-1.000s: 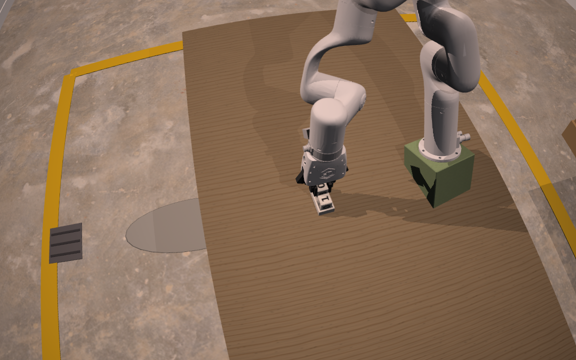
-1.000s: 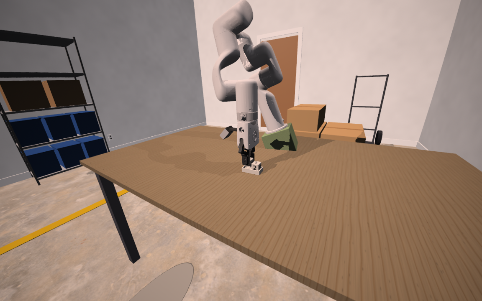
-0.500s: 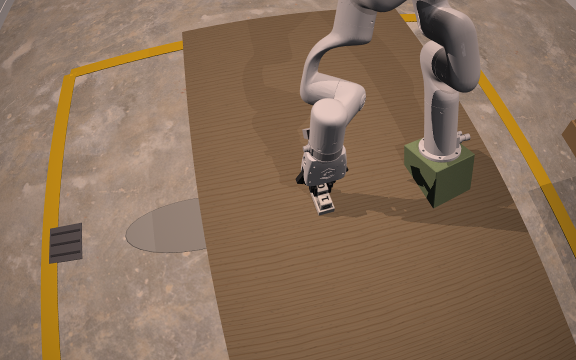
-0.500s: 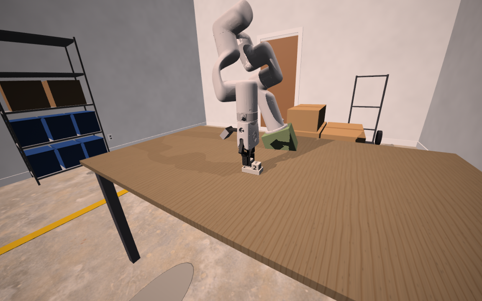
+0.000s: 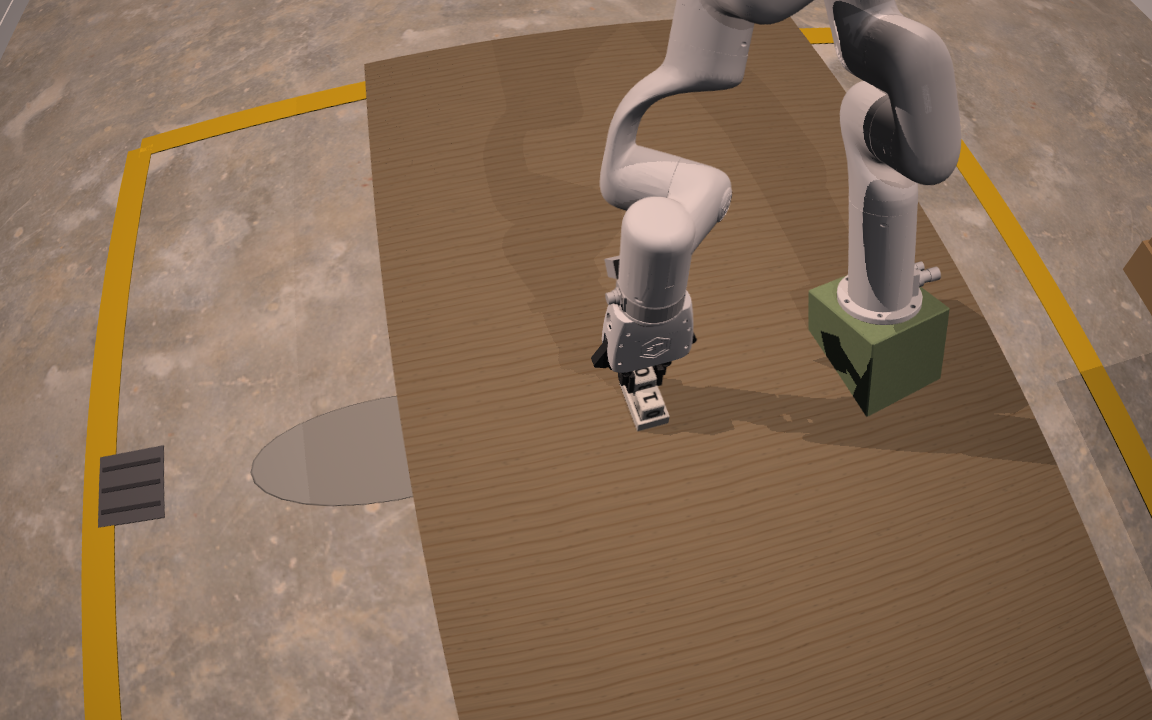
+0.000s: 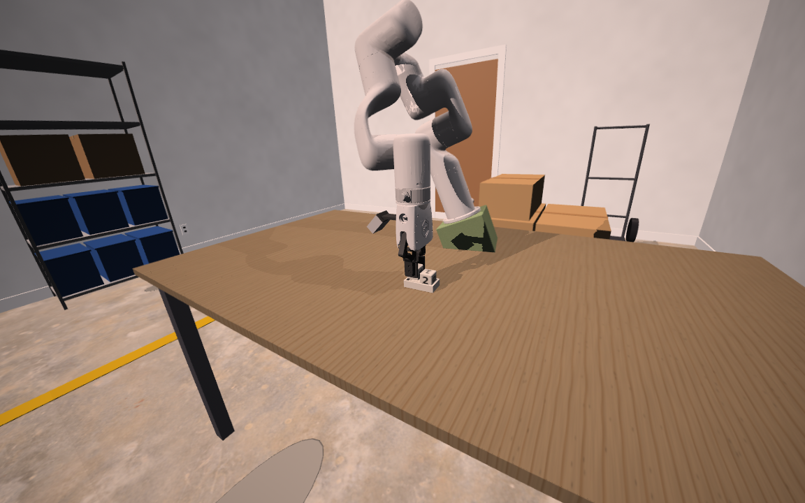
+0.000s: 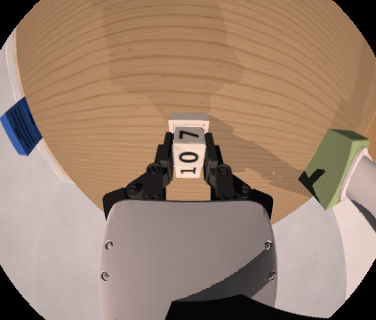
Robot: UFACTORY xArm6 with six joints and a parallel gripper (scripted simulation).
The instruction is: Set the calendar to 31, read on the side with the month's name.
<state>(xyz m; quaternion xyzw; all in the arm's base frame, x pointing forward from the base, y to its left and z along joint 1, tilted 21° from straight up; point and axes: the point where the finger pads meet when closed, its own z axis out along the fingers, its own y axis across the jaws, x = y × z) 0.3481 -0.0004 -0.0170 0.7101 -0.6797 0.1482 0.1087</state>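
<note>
Now: the tray 20 mm to the left of my hand and 40 mm below it. From my hand the other things lie so: cube 30 mm to the left, 20 mm below.
</note>
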